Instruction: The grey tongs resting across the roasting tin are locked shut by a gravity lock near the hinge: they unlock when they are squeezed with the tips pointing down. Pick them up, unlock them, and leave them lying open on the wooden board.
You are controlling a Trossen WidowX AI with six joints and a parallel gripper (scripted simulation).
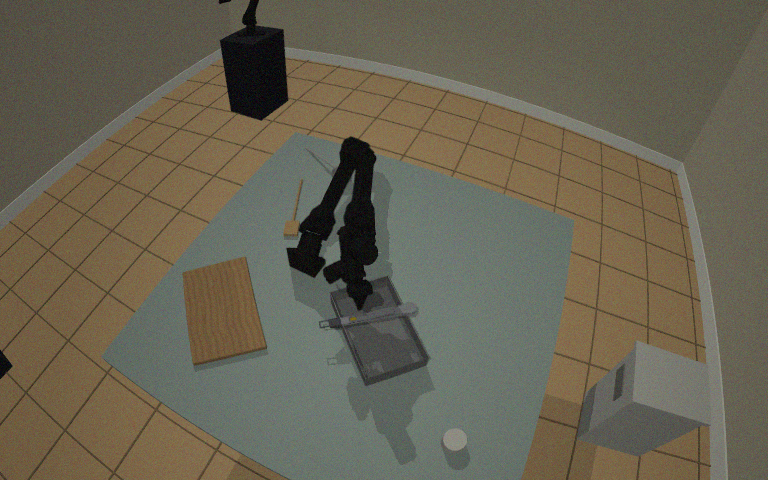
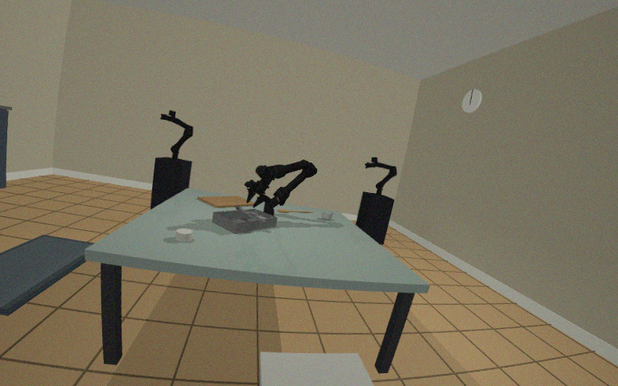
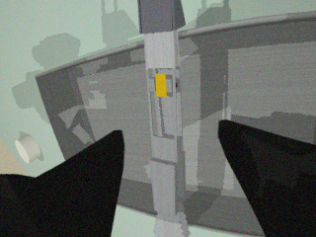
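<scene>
Now: gripper tip 70 mm short of the grey roasting tin and 70 mm above it. Round my gripper tip: white round cup (410 mm ahead, 220 mm to the right, 80 mm below); wooden board (400 mm behind, 190 mm to the right, 90 mm below).
</scene>
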